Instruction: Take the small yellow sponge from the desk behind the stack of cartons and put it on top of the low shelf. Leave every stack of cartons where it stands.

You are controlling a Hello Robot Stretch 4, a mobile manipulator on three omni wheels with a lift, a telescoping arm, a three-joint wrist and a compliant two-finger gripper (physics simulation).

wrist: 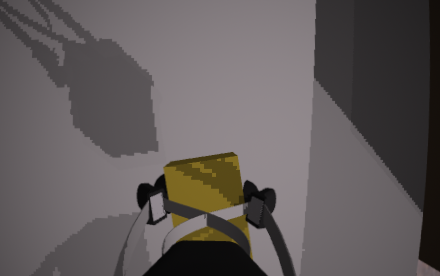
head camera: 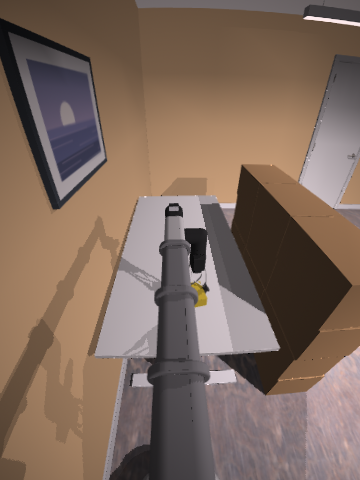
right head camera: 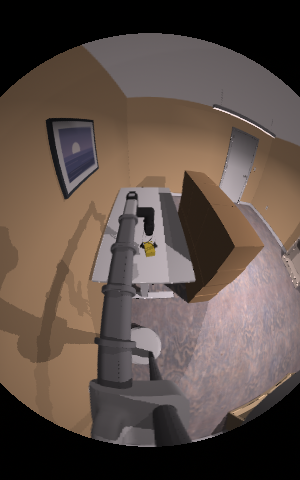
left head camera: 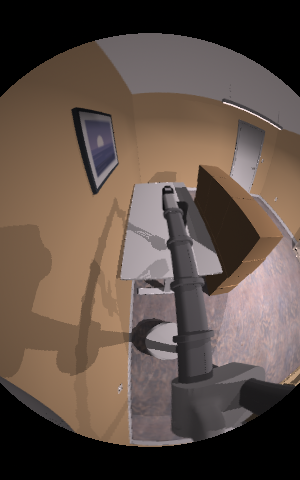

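Observation:
The yellow sponge (head camera: pixel 201 299) (right head camera: pixel 150 250) (wrist: pixel 205 175) is between the two fingertips of my gripper (right head camera: pixel 149 245) (wrist: pixel 207 192), which is shut on it. The sponge hangs above the white desk (head camera: pixel 125 330) (left head camera: pixel 150 210) (right head camera: pixel 172 270) (wrist: pixel 240 75), with its shadow apart from it in the wrist view. The arm hides part of the sponge in the head view. The stack of cartons (head camera: pixel 285 250) (left head camera: pixel 230 215) (right head camera: pixel 210 225) stands upright along the desk's right side. I cannot clearly make out the low shelf.
My telescoping arm (head camera: pixel 175 320) (left head camera: pixel 191 310) (right head camera: pixel 117 310) reaches out over the desk. A wall with a framed picture (head camera: pixel 65 120) (left head camera: pixel 100 145) (right head camera: pixel 75 150) is on the left. A wood-edged object (right head camera: pixel 260 400) shows at the lower right. A door (head camera: pixel 332 135) is at the back right.

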